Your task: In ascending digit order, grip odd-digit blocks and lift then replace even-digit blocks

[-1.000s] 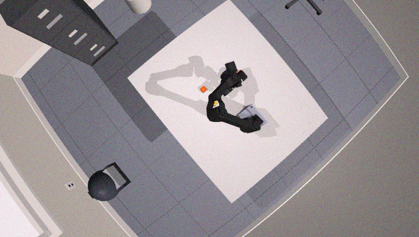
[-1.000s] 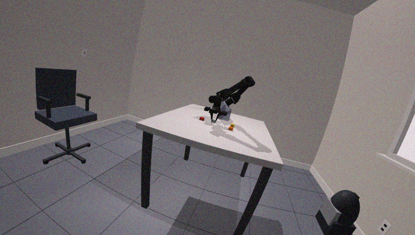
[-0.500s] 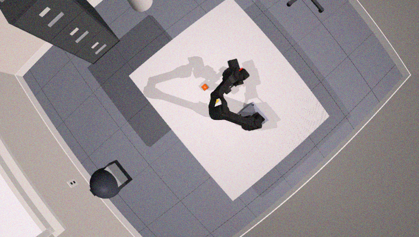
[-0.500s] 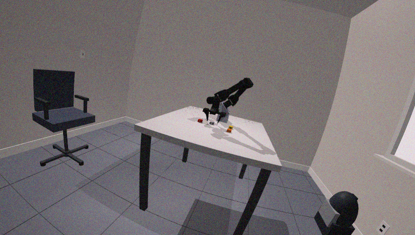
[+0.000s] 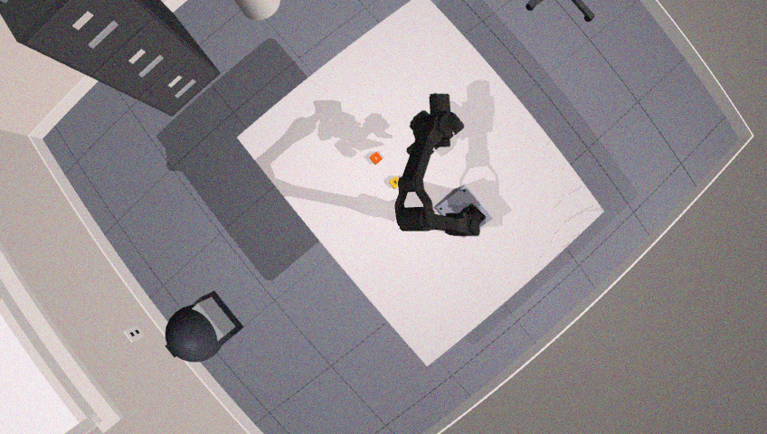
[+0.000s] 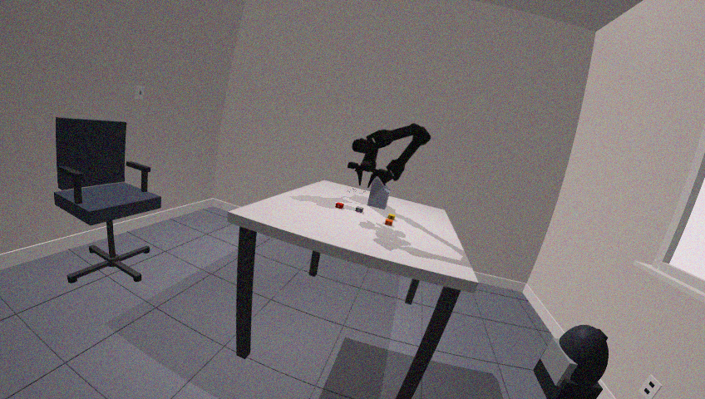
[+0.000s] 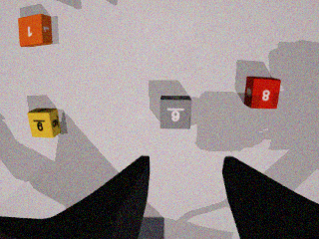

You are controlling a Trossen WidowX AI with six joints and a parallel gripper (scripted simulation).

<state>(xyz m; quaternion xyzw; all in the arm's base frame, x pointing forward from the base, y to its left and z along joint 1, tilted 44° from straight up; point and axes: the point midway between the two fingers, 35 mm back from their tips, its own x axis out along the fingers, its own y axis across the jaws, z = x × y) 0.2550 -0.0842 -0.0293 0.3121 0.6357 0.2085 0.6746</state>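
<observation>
The red block is 11 cm below my gripper tip, 10 cm to the right of it and 1 cm ahead of it. Round my gripper tip: grey block: 11 cm below, 1 cm behind; yellow block: 16 cm to the left, 11 cm below; orange block: 15 cm to the left, 11 cm below, 11 cm ahead.
</observation>
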